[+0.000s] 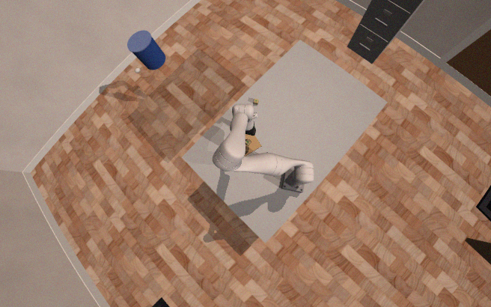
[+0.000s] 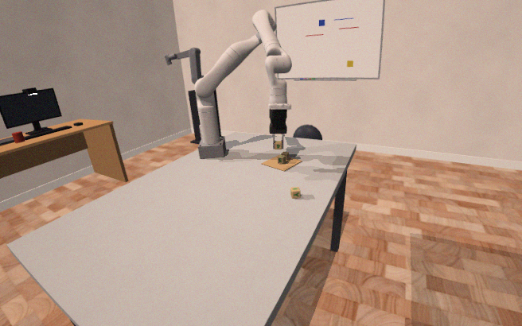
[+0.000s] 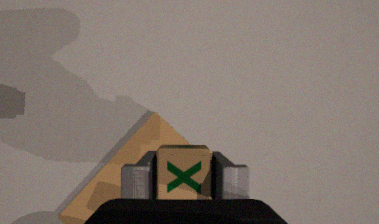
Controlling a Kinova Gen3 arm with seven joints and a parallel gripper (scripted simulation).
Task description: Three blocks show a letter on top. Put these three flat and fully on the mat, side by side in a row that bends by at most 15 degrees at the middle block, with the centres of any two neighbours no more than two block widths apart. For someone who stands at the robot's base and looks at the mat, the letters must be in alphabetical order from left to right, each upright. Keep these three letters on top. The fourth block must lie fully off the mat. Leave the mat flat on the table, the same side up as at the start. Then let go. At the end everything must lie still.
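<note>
Right now the tan mat is 110 mm below my hand, 60 mm to the left of it and 20 mm behind it. From my hand the other things lie so: X block right at my hand.
</note>
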